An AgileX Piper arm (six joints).
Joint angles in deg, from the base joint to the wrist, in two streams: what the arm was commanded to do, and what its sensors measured. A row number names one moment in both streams.
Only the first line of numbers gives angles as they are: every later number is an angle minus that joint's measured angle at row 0.
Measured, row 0: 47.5 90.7 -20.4 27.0 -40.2 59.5
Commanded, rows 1 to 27: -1.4 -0.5 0.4 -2.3 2.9 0.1; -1.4 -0.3 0.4 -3.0 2.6 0.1; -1.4 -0.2 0.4 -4.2 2.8 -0.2; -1.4 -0.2 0.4 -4.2 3.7 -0.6; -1.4 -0.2 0.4 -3.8 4.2 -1.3; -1.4 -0.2 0.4 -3.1 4.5 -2.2; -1.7 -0.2 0.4 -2.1 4.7 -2.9; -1.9 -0.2 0.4 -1.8 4.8 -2.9; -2.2 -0.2 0.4 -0.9 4.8 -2.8; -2.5 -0.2 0.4 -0.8 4.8 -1.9; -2.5 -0.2 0.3 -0.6 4.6 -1.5; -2.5 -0.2 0.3 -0.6 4.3 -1.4; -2.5 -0.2 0.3 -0.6 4.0 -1.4; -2.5 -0.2 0.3 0.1 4.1 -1.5; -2.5 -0.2 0.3 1.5 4.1 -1.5; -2.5 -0.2 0.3 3.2 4.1 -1.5; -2.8 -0.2 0.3 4.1 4.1 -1.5; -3.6 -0.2 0.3 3.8 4.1 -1.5; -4.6 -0.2 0.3 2.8 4.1 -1.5; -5.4 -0.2 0.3 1.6 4.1 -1.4; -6.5 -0.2 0.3 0.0 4.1 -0.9; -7.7 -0.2 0.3 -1.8 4.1 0.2; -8.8 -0.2 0.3 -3.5 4.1 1.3; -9.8 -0.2 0.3 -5.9 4.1 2.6; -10.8 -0.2 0.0 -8.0 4.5 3.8; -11.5 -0.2 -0.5 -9.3 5.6 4.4; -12.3 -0.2 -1.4 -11.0 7.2 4.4
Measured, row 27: -9.2 -0.1 0.3 -3.9 4.6 2.1
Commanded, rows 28 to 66: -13.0 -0.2 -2.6 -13.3 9.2 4.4; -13.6 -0.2 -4.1 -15.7 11.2 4.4; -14.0 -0.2 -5.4 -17.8 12.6 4.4; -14.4 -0.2 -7.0 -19.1 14.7 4.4; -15.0 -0.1 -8.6 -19.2 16.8 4.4; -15.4 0.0 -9.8 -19.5 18.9 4.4; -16.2 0.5 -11.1 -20.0 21.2 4.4; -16.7 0.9 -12.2 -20.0 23.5 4.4; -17.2 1.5 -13.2 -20.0 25.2 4.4; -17.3 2.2 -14.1 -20.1 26.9 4.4; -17.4 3.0 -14.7 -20.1 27.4 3.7; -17.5 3.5 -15.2 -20.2 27.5 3.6; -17.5 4.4 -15.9 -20.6 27.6 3.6; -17.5 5.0 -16.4 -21.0 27.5 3.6; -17.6 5.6 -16.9 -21.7 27.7 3.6; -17.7 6.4 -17.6 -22.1 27.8 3.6; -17.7 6.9 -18.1 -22.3 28.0 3.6; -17.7 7.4 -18.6 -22.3 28.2 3.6; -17.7 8.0 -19.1 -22.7 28.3 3.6; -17.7 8.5 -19.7 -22.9 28.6 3.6; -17.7 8.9 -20.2 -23.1 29.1 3.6; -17.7 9.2 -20.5 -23.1 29.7 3.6; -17.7 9.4 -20.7 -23.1 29.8 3.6; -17.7 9.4 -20.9 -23.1 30.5 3.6; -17.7 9.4 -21.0 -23.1 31.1 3.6; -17.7 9.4 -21.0 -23.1 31.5 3.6; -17.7 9.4 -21.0 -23.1 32.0 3.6; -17.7 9.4 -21.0 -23.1 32.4 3.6; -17.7 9.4 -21.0 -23.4 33.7 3.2; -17.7 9.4 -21.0 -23.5 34.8 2.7; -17.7 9.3 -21.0 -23.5 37.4 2.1; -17.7 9.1 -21.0 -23.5 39.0 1.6; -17.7 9.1 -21.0 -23.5 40.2 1.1; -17.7 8.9 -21.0 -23.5 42.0 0.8; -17.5 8.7 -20.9 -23.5 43.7 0.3; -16.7 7.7 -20.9 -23.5 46.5 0.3; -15.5 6.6 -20.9 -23.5 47.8 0.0; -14.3 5.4 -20.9 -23.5 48.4 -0.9; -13.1 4.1 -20.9 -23.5 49.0 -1.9
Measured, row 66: -16.1 6.8 -21.7 -23.2 41.3 1.0
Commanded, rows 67 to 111: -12.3 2.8 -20.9 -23.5 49.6 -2.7; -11.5 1.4 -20.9 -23.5 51.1 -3.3; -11.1 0.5 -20.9 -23.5 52.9 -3.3; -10.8 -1.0 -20.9 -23.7 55.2 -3.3; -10.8 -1.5 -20.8 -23.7 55.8 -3.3; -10.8 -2.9 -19.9 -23.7 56.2 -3.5; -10.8 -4.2 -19.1 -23.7 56.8 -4.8; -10.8 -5.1 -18.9 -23.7 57.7 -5.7; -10.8 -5.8 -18.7 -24.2 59.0 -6.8; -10.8 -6.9 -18.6 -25.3 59.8 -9.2; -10.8 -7.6 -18.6 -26.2 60.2 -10.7; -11.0 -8.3 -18.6 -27.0 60.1 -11.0; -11.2 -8.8 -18.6 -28.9 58.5 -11.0; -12.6 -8.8 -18.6 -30.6 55.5 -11.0; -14.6 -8.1 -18.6 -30.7 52.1 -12.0; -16.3 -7.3 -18.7 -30.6 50.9 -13.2; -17.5 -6.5 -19.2 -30.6 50.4 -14.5; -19.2 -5.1 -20.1 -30.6 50.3 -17.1; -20.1 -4.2 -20.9 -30.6 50.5 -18.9; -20.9 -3.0 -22.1 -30.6 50.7 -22.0; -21.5 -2.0 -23.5 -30.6 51.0 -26.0; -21.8 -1.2 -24.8 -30.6 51.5 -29.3; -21.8 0.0 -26.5 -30.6 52.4 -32.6; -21.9 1.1 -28.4 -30.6 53.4 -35.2; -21.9 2.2 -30.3 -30.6 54.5 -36.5; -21.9 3.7 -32.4 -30.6 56.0 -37.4; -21.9 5.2 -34.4 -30.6 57.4 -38.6; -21.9 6.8 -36.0 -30.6 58.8 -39.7; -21.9 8.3 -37.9 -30.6 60.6 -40.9; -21.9 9.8 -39.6 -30.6 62.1 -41.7; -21.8 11.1 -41.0 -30.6 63.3 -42.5; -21.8 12.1 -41.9 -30.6 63.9 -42.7; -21.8 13.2 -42.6 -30.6 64.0 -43.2; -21.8 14.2 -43.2 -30.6 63.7 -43.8; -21.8 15.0 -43.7 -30.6 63.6 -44.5; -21.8 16.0 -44.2 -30.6 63.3 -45.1; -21.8 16.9 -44.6 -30.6 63.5 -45.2; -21.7 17.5 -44.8 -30.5 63.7 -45.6; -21.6 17.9 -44.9 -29.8 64.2 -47.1; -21.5 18.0 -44.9 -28.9 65.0 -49.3; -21.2 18.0 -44.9 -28.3 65.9 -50.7; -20.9 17.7 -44.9 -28.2 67.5 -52.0; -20.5 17.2 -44.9 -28.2 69.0 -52.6; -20.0 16.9 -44.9 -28.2 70.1 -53.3; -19.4 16.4 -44.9 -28.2 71.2 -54.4
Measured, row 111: -21.2 18.0 -44.6 -28.7 66.9 -50.2
